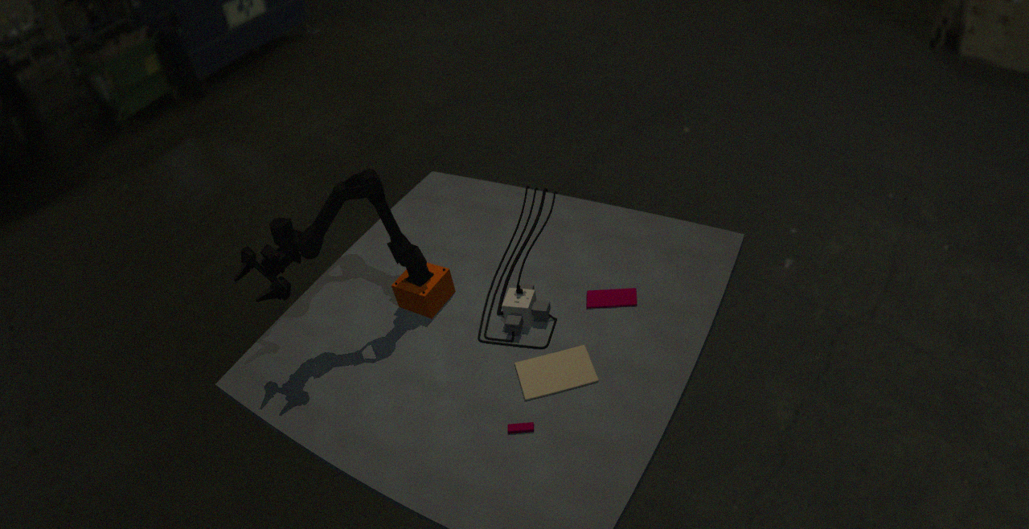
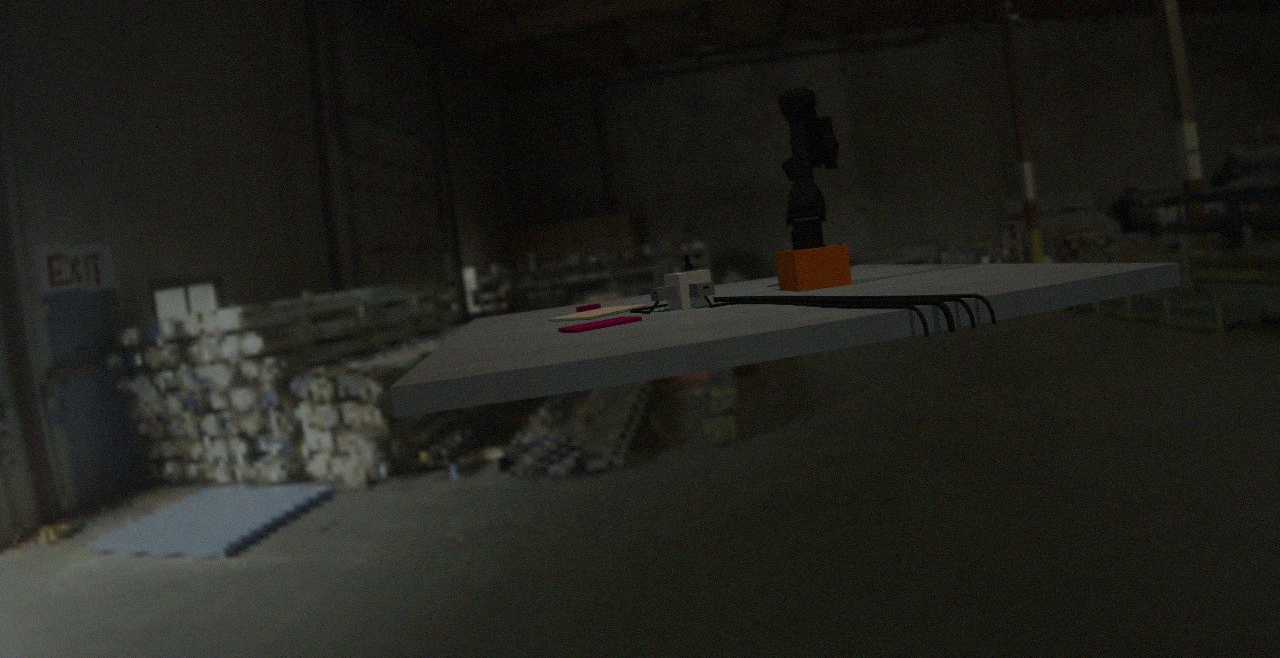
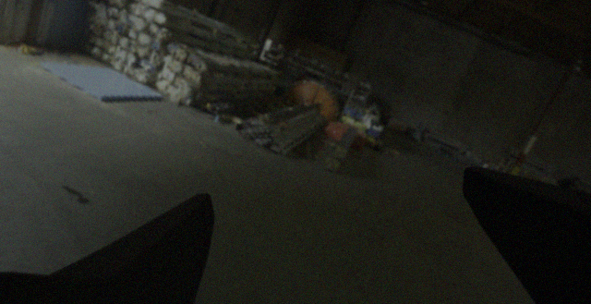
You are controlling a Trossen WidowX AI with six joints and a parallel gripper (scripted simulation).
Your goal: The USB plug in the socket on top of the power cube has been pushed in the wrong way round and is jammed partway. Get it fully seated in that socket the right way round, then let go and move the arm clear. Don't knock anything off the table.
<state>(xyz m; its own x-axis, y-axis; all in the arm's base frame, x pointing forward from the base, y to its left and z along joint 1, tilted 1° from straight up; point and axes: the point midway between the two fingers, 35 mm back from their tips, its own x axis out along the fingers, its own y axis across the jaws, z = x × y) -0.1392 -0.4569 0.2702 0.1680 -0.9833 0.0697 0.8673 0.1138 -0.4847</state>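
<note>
Now: the dark USB plug 590 mm to the left of my gripper tip, 440 mm ahead of it and 270 mm below it. From my gripper tip the other things lie so: beige card 650 mm ahead, 450 mm to the left, 360 mm below; magenta block 760 mm to the left, 640 mm ahead, 360 mm below; USB socket 600 mm to the left, 440 mm ahead, 290 mm below.
</note>
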